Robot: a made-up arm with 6 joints. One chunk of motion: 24 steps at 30 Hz.
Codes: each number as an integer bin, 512 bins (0 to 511) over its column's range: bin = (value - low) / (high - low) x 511, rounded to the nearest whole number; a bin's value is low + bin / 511 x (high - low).
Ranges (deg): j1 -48..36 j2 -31..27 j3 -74..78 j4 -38..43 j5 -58..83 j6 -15..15
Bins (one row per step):
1: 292 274 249 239 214 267
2: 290 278 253 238 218 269
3: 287 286 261 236 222 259
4: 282 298 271 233 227 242
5: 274 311 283 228 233 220
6: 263 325 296 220 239 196
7: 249 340 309 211 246 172
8: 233 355 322 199 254 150
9: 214 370 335 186 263 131
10: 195 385 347 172 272 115
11: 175 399 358 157 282 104
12: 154 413 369 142 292 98
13: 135 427 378 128 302 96
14: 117 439 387 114 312 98
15: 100 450 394 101 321 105
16: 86 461 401 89 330 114
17: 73 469 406 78 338 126
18: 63 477 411 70 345 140
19: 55 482 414 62 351 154
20: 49 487 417 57 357 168
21: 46 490 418 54 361 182
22: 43 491 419 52 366 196
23: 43 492 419 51 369 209
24: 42 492 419 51 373 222
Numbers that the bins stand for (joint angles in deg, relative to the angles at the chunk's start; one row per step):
1: 0.00 0.10 0.07 -0.12 1.05 0.68
2: -0.33 0.55 1.26 -0.27 2.15 0.79
3: -0.82 1.46 3.64 -0.59 3.26 0.21
4: -1.64 2.82 6.61 -1.07 4.64 -0.79
5: -2.96 4.30 10.18 -1.86 6.29 -2.08
6: -4.77 5.89 14.05 -3.13 7.95 -3.49
7: -7.07 7.59 17.91 -4.55 9.88 -4.90
8: -9.70 9.29 21.78 -6.46 12.09 -6.19
9: -12.82 11.00 25.65 -8.52 14.57 -7.31
10: -15.95 12.70 29.22 -10.74 17.05 -8.25
11: -19.23 14.29 32.49 -13.11 19.81 -8.89
12: -22.68 15.88 35.76 -15.49 22.57 -9.25
13: -25.81 17.47 38.44 -17.71 25.33 -9.36
14: -28.77 18.83 41.12 -19.93 28.09 -9.25
15: -31.56 20.08 43.20 -21.99 30.57 -8.84
16: -33.86 21.32 45.28 -23.89 33.06 -8.31
17: -36.00 22.23 46.77 -25.64 35.26 -7.60
18: -37.64 23.14 48.25 -26.90 37.20 -6.78
19: -38.96 23.71 49.15 -28.17 38.85 -5.96
20: -39.95 24.28 50.04 -28.96 40.51 -5.14
21: -40.44 24.62 50.34 -29.44 41.61 -4.32
22: -40.93 24.73 50.63 -29.76 42.99 -3.49
23: -40.93 24.84 50.63 -29.92 43.82 -2.73
24: -41.10 24.84 50.63 -29.92 44.92 -1.97

